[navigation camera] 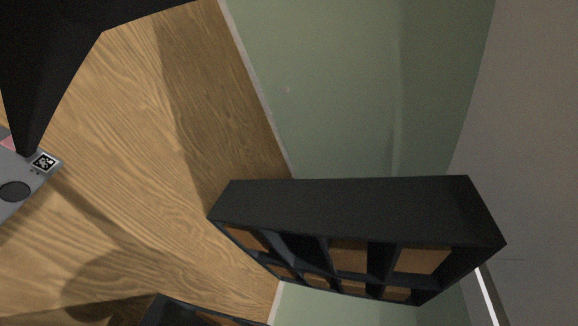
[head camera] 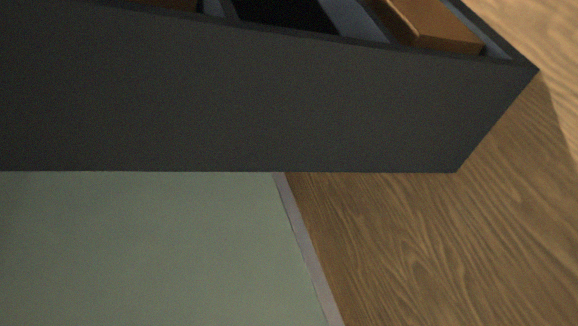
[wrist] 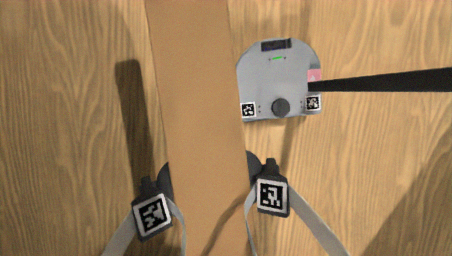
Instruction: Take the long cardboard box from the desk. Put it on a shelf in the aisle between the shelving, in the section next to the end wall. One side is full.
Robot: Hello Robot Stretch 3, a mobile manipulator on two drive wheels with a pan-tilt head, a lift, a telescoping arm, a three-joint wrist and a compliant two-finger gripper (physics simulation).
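Where they show: gripper, fingertip midpoint: (wrist: 210, 172); robot's base, link origin: (navigation camera: 15, 189) (wrist: 271, 104).
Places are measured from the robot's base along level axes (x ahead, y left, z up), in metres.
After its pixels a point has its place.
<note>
The long cardboard box (wrist: 200, 100) @(x -0.082, y -0.241, z 0.901 m) runs lengthwise up the wrist view. My gripper (wrist: 210, 172) @(x -0.022, y -0.244, z 0.866 m) is shut on it, with a fingertip pad against each side, and holds it above the floor. A dark shelving unit (head camera: 225, 105) @(x 1.039, y 0.538, z 0.953 m) (navigation camera: 350, 205) @(x 1.039, y 0.538, z 1.156 m) shows its broad end panel and part of its open side; the room looks turned sideways in the head and navigation views. In the navigation view, its far section by the end wall (navigation camera: 325, 302) @(x 2.816, y -0.135, z 0.750 m) holds several brown boxes; its near section has one dark compartment with no box visible. A corner of the opposite shelving (navigation camera: 159, 304) @(x 0.889, y -0.322, z 0.075 m) shows at the bottom edge.
My grey base (wrist: 277, 85) @(x -0.086, y -0.006, z 0.160 m) (navigation camera: 15, 172) @(x -0.038, y 0.056, z 0.160 m) stands on the wooden floor (wrist: 390, 165) @(x 0.369, y 0.576, z 0.000 m) (navigation camera: 135, 140) @(x 0.219, y 0.491, z 0.000 m), beside the held box in the wrist view. A green side wall (head camera: 150, 250) @(x 1.784, y 1.794, z 0.930 m) (navigation camera: 330, 90) @(x 0.981, y 1.934, z 0.942 m) runs past the outer side of the shelving unit. The black mast (navigation camera: 50, 55) @(x -0.050, y 0.117, z 1.083 m) shows at upper left.
</note>
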